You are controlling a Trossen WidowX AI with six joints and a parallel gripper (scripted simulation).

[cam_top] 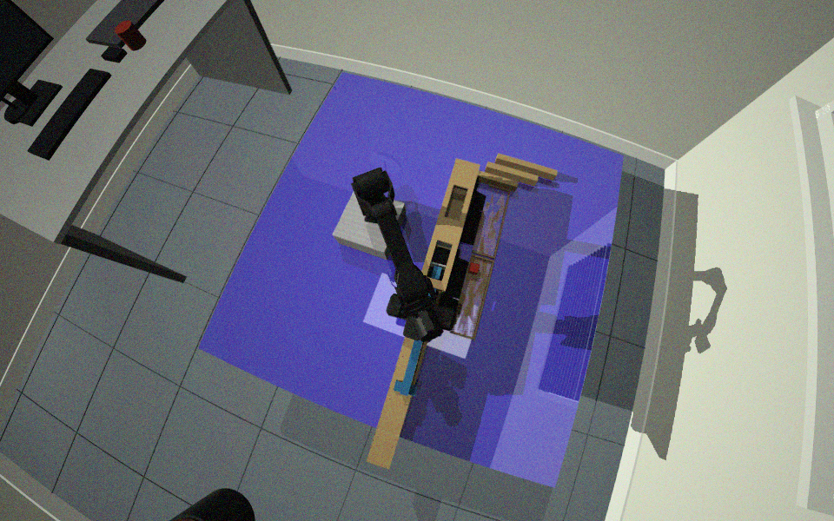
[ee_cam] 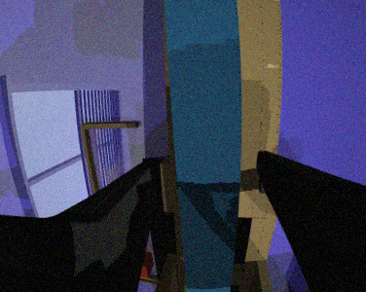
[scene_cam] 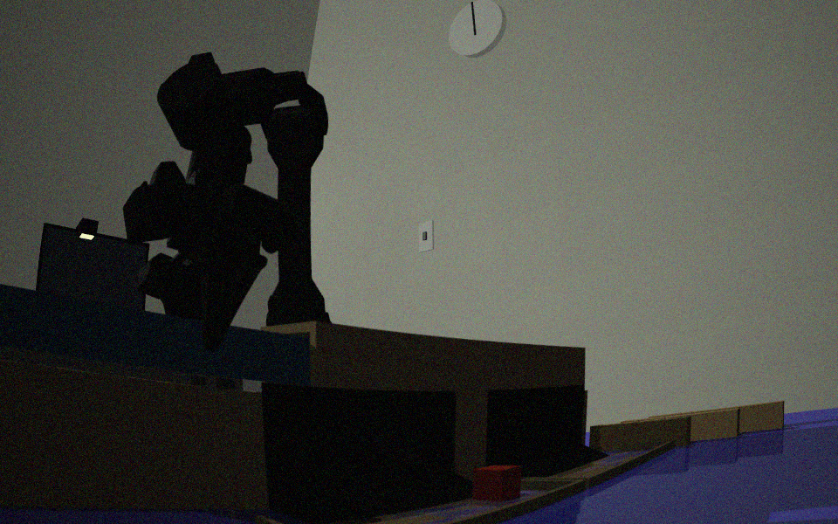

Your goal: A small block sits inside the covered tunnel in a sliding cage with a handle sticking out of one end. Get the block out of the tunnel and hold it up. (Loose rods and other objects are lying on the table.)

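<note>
Now: the tan covered tunnel 70 mm to the left of my gripper tip, 50 mm below it and 20 mm ahead of it.
</note>
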